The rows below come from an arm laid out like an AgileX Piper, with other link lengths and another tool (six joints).
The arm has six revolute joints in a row. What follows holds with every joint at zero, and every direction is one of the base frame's.
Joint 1 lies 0.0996 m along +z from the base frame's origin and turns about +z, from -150 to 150 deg.
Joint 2 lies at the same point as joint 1 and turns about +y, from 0 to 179.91 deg.
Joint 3 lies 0.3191 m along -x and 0.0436 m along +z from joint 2 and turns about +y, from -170 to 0 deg.
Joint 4 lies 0.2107 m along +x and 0.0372 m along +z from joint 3 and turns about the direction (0.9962, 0, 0.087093), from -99.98 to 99.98 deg.
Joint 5 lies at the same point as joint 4 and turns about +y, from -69.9 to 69.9 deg.
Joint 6 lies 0.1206 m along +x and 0.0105 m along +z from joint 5 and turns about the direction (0.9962, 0, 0.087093), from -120 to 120 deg.
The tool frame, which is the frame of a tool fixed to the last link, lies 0.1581 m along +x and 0.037 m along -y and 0.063 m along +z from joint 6; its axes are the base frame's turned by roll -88.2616, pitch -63.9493 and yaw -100.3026 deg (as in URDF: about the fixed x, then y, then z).
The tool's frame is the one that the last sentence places.
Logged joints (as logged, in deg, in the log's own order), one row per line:
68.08 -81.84 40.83 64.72 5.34 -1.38
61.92 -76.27 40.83 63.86 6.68 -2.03
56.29 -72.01 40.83 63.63 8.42 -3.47
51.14 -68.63 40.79 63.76 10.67 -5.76
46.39 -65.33 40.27 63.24 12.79 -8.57
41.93 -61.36 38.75 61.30 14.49 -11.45
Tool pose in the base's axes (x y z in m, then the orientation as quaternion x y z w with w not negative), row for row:
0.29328 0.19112 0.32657 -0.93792 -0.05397 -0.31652 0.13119
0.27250 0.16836 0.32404 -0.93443 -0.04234 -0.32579 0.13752
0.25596 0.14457 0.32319 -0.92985 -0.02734 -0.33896 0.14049
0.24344 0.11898 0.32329 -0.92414 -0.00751 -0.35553 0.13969
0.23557 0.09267 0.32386 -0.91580 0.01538 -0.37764 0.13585
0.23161 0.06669 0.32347 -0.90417 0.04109 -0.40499 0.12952
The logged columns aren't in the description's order. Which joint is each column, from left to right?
Columns, left to right: joint 2, joint 3, joint 1, joint 5, joint 6, joint 4.
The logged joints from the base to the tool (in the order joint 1, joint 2, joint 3, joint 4, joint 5, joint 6), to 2 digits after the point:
40.83 68.08 -81.84 -1.38 64.72 5.34
40.83 61.92 -76.27 -2.03 63.86 6.68
40.83 56.29 -72.01 -3.47 63.63 8.42
40.79 51.14 -68.63 -5.76 63.76 10.67
40.27 46.39 -65.33 -8.57 63.24 12.79
38.75 41.93 -61.36 -11.45 61.30 14.49

